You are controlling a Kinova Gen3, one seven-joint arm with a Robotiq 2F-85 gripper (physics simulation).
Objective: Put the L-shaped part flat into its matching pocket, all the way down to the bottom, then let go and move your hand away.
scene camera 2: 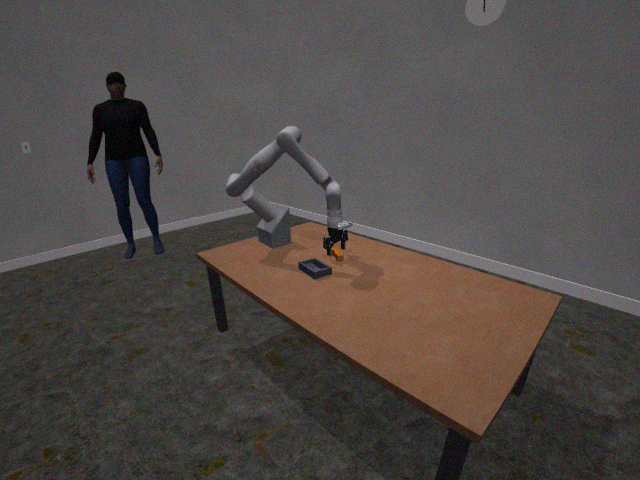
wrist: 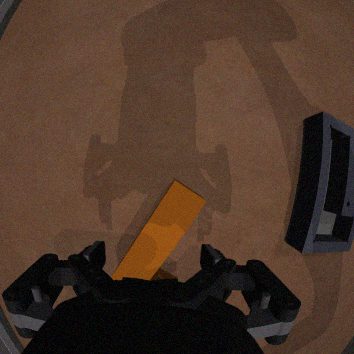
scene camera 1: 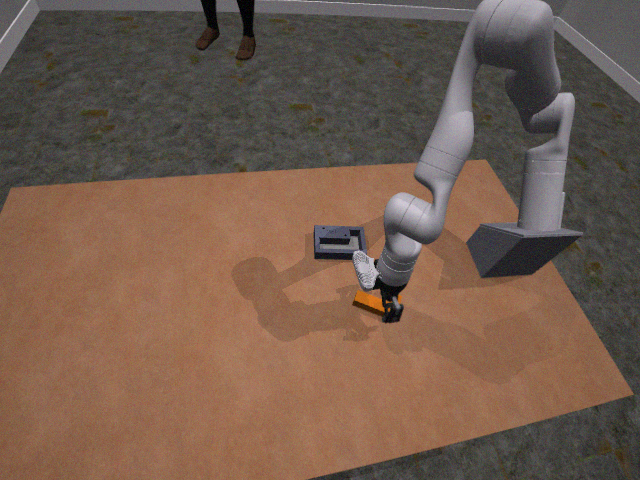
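Where they show: gripper, fingertip midpoint: (scene camera 2: 336, 252) (wrist: 152, 253) (scene camera 1: 380, 304); arm's base, link origin: (scene camera 2: 271, 215) (scene camera 1: 536, 228).
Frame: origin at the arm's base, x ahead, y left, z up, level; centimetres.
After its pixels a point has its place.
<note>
The orange L-shaped part (scene camera 1: 368, 301) @(x 45.9, y 8.9, z -12.6 cm) (scene camera 2: 337, 254) @(x 46.5, y 6.9, z -12.6 cm) (wrist: 175, 215) @(x 46.6, y 7.9, z -12.5 cm) lies flat on the table. In the wrist view its long arm runs diagonally, and its short arm is mostly hidden behind the gripper body. My gripper (scene camera 1: 392, 313) (scene camera 2: 336, 249) @(x 42.9, y 9.8, z -13.2 cm) (wrist: 152, 253) @(x 42.9, y 9.8, z -13.2 cm) is open, with nothing held. It points down low over the part, with one fingertip on each side of the long arm in the wrist view; the exact height is hard to tell. The dark blue-grey tray (scene camera 1: 338, 255) @(x 50.4, y -5.5, z -13.2 cm) (scene camera 2: 323, 274) @(x 56.0, y -10.7, z -14.2 cm) (wrist: 305, 190) @(x 48.7, y -5.2, z -13.7 cm) has the L-shaped pocket, which is empty with a light floor, and is cut off at the right of the wrist view.
The brown table (scene camera 1: 155, 361) @(x 96.0, y 15.4, z -15.6 cm) (scene camera 2: 439, 330) @(x 112.6, y -10.8, z -15.6 cm) carries the part and the tray. The grey robot base (scene camera 1: 511, 255) @(x 8.6, y 5.4, z -3.4 cm) (scene camera 2: 275, 235) @(x 10.0, y -4.6, z -8.5 cm) stands at the table's end, to the right in scene camera 1. A person (scene camera 2: 124, 134) stands on the floor beyond the table.
</note>
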